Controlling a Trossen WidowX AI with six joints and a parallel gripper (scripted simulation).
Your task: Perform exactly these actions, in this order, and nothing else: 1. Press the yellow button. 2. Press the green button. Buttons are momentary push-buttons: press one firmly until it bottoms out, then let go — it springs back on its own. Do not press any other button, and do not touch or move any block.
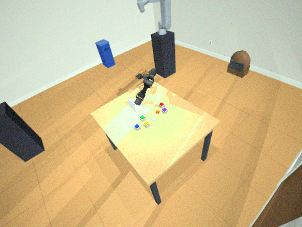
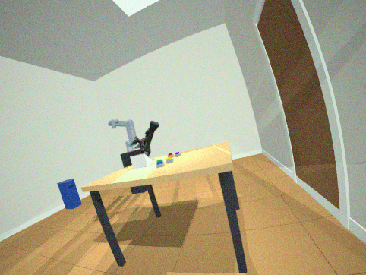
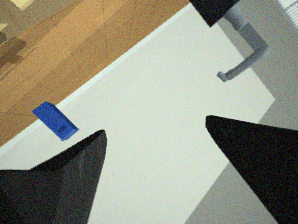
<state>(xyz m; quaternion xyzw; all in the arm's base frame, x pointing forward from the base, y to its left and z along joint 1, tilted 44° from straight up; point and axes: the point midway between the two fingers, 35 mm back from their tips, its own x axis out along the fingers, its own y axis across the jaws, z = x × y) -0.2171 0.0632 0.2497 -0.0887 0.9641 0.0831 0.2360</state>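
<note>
My gripper tip is 52 cm short of the yellow button, 28 cm to the left of it and 17 cm above it. The rest, counted from my gripper tip: red button 41 cm ahead, 17 cm below; orange block 46 cm ahead, 19 cm below, 9 cm to the right; green button 42 cm ahead, 26 cm to the right, 17 cm below.
</note>
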